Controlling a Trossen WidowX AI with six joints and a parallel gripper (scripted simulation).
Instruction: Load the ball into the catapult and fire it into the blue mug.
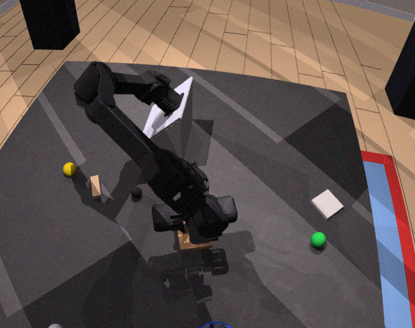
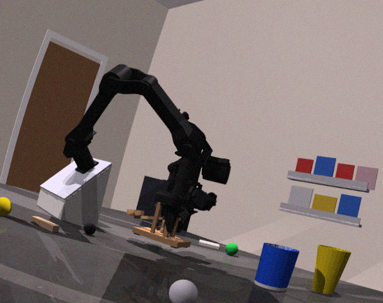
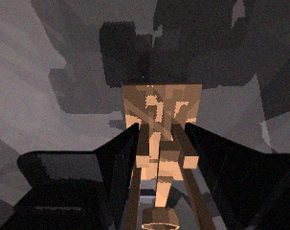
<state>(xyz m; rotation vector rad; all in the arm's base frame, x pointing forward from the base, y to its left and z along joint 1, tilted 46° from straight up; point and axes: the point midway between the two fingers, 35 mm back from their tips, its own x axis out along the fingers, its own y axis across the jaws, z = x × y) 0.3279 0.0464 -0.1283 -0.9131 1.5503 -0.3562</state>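
The catapult upright frame is 50 mm above my gripper tip, 40 mm behind it and 20 mm to the right of it. Also, from my gripper tip: blue mug: 270 mm ahead, 100 mm to the left, 30 mm below; then black ball: 190 mm to the right, 110 mm behind, 50 mm below; then green ball: 330 mm to the left, 50 mm behind, 40 mm below.
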